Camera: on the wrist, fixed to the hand. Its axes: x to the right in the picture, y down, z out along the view.
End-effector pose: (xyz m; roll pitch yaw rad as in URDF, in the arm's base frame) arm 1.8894 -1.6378 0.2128 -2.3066 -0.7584 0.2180
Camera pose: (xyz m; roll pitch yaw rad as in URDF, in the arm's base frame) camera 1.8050 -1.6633 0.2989 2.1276 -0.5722 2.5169
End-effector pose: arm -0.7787 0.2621 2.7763 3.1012 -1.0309 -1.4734
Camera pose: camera -0.6962 0.3449 2.8155 2.0946 0.0204 0.1289
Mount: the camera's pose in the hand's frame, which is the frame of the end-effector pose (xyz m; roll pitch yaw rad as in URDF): -0.0046 -0.0867 -0.0875 -0.0181 0.0569 -1.6046
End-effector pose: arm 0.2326 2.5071 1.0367 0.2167 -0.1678 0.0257
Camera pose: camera 0.2471 2.4416 0.9333 0.1487 0.2754 -1.5328
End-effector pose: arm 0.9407 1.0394 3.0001 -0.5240 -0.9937 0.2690
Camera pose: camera 0.9960 0.9314 2.9786 1.0321 -0.2190 -1.7190
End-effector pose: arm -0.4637 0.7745 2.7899 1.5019 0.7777 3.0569
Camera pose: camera -0.4026 0.6877 2.7272 -1.5752 0.7593 -0.0682
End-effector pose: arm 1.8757 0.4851 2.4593 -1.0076 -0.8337 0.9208
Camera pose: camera 1.9577 0.3942 2.4738 1.0790 -0.5488 -1.4719
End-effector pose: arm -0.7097 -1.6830 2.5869 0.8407 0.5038 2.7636
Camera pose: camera -0.6535 -1.7132 2.4814 -0.7632 0.7316 0.6144
